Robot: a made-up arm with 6 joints. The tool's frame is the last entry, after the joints. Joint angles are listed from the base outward.
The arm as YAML. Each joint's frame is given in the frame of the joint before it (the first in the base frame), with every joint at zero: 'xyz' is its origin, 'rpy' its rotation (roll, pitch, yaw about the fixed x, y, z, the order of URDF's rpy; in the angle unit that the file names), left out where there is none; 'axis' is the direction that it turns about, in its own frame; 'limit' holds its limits. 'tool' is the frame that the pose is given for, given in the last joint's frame.
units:
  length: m
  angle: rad
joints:
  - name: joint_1
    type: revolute
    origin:
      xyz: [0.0, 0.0, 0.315]
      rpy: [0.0, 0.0, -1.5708]
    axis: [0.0, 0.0, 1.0]
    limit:
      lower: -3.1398
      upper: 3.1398
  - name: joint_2
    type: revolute
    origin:
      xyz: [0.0, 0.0, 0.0]
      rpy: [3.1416, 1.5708, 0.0]
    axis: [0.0, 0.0, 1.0]
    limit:
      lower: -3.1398
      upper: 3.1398
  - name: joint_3
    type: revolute
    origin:
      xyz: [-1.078, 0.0, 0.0]
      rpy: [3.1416, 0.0, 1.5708]
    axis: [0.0, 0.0, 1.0]
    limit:
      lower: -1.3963
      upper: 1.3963
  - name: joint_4
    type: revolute
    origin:
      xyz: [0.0, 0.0, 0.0]
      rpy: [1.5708, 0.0, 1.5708]
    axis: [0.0, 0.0, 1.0]
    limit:
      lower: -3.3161
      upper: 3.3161
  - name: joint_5
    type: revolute
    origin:
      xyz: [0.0, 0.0, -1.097]
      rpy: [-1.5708, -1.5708, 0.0]
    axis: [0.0, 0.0, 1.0]
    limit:
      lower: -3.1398
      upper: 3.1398
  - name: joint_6
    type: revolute
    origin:
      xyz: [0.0, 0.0, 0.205]
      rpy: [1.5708, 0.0, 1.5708]
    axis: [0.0, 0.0, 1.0]
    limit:
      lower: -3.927
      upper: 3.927
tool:
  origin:
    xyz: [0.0, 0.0, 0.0]
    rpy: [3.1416, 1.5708, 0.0]
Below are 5 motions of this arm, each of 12 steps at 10 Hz.
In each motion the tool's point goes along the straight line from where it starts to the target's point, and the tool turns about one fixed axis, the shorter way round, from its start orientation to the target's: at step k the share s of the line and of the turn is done. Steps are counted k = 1, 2, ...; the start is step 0. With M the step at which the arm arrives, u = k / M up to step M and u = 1 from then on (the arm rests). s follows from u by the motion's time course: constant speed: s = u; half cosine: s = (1 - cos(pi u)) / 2; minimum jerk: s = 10 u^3 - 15 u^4 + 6 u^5.
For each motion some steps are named. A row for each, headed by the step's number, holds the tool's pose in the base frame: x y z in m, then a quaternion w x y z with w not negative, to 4 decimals.
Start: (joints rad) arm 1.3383 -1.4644 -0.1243 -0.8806 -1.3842 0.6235
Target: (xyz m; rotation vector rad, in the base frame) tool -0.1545 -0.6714 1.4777 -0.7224 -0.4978 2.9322
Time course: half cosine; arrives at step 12
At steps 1, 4, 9, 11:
1: -0.0289 -0.6792 1.4615 0.4401 -0.0869 -0.2050 0.8699
4: -0.0587 -0.6773 1.4654 0.3503 -0.1249 -0.1983 0.9069
9: -0.1358 -0.6726 1.4753 0.1024 -0.2159 -0.1711 0.9558
11: -0.1523 -0.6715 1.4774 0.0477 -0.2336 -0.1635 0.9573

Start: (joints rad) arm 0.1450 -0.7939 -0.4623 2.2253 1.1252 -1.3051
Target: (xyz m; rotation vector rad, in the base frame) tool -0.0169 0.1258 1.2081 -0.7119 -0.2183 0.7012
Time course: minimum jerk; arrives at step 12
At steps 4, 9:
4: 0.1508 0.1486 1.5033 0.7638 -0.4324 -0.0670 0.4745
9: 0.0051 0.1288 1.2468 0.8598 -0.3535 -0.0998 0.3546

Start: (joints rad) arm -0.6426 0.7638 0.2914 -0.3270 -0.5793 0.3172
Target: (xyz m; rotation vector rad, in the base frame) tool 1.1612 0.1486 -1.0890 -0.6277 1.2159 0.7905
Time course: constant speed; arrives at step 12
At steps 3, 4, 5, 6, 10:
3: 1.2192 -0.8401 0.1296 0.8590 0.0624 0.5054 -0.0529
4: 1.2128 -0.7303 -0.0058 0.8548 0.0230 0.5185 -0.0059
5: 1.2063 -0.6204 -0.1412 0.8472 -0.0164 0.5295 0.0411
6: 1.1999 -0.5106 -0.2766 0.8362 -0.0558 0.5384 0.0879
10: 1.1741 -0.0711 -0.8182 0.7601 -0.2096 0.5526 0.2700

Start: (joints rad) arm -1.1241 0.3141 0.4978 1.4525 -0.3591 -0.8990
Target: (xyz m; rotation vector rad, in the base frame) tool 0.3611 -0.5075 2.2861 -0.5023 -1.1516 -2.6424
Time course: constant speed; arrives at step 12
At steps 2, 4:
2: 0.5368 -1.1263 1.8317 0.6279 -0.2255 0.0296 -0.7443
4: 0.5016 -1.0025 1.9226 0.5412 -0.2230 -0.0604 -0.8085

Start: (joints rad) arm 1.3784 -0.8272 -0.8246 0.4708 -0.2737 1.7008
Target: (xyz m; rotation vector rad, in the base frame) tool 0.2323 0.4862 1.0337 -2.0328 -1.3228 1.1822
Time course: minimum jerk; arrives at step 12
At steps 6, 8, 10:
6: 0.2348 0.3745 1.0871 0.2640 -0.7422 -0.4758 0.3912
8: 0.2334 0.4393 1.0561 0.2385 -0.7383 -0.4774 0.4124
10: 0.2325 0.4783 1.0375 0.2231 -0.7356 -0.4781 0.4249

